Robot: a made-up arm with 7 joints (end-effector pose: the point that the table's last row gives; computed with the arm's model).
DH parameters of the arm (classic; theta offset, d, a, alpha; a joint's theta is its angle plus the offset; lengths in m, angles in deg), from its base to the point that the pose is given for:
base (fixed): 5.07 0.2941 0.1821 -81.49
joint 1: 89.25 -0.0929 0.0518 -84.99
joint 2: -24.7 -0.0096 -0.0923 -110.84
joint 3: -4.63 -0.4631 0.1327 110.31
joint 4: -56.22 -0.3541 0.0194 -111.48
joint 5: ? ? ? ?
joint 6: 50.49 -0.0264 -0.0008 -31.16
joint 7: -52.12 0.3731 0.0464 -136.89
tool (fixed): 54.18 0.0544 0 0
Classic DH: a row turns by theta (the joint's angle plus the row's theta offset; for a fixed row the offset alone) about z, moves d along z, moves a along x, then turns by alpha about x.
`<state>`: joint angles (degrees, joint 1 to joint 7).
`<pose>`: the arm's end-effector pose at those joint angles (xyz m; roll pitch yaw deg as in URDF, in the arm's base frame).
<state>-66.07 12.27 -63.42 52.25 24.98 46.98 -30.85</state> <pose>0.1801 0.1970 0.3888 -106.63 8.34 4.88</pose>
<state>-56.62 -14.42 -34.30 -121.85 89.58 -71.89 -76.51</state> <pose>-0.0517 0.3839 0.2431 -24.69 -50.12 -109.77</pose>
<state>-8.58 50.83 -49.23 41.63 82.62 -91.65 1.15</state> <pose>0.2326 0.2443 0.1687 -144.46 24.64 -122.30</pose>
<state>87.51 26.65 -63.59 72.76 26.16 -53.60 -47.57</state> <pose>-0.0821 0.4176 0.2137 84.99 -14.82 -50.78</pose>
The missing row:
joint 5: 69.87 -0.0289 -0.0285 -67.78
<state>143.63 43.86 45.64 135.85 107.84 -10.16 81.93</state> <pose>0.0403 0.1700 0.4593 -127.93 -5.50 112.87</pose>
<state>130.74 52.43 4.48 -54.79 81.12 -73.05 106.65</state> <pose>0.0275 0.0898 0.4885 131.57 58.14 -151.40</pose>
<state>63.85 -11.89 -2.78 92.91 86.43 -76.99 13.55</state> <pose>0.4733 0.2758 0.4825 -177.57 47.49 -106.23</pose>
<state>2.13 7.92 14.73 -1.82 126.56 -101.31 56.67</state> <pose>0.1334 0.2776 0.3196 18.16 27.00 -3.92</pose>
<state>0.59 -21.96 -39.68 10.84 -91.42 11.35 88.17</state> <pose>0.5338 0.4321 0.4153 -81.17 -45.29 153.84</pose>
